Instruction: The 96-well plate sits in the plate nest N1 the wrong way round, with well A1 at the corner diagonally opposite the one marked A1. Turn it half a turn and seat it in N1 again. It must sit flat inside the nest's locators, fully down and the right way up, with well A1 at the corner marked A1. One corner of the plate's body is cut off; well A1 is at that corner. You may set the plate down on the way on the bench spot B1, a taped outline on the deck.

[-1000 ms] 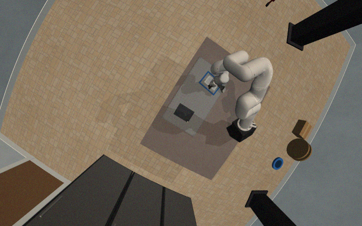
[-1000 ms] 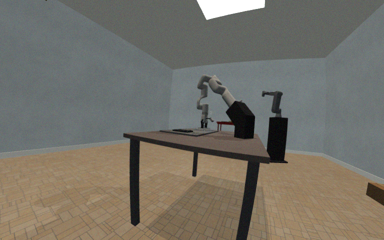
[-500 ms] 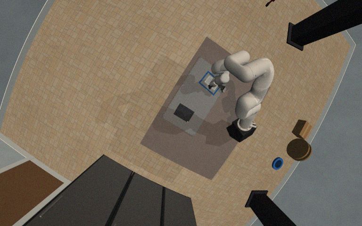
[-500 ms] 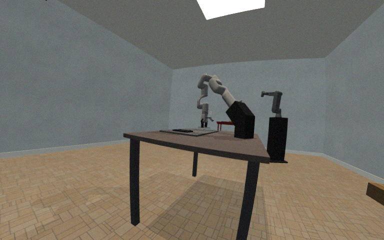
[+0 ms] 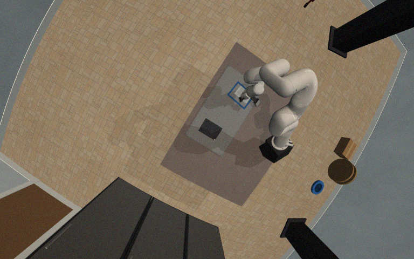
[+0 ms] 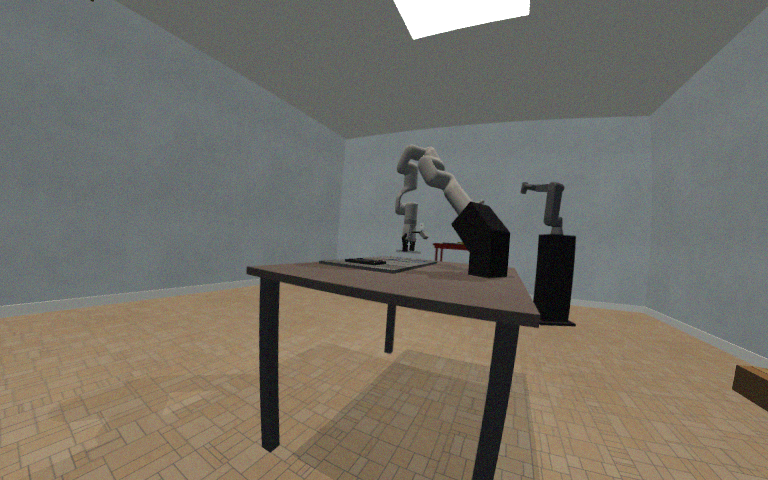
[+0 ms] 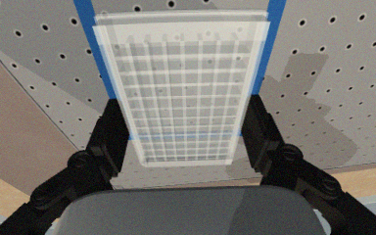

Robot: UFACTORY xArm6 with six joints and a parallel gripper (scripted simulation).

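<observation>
The dark plate nest N1 lies 340 mm to the left of my hand, 200 mm ahead of it and 60 mm below it. Also, from my hand: A1 corner mark 410 mm to the left, 140 mm ahead, 50 mm below; 96-well plate 10 mm below.
</observation>
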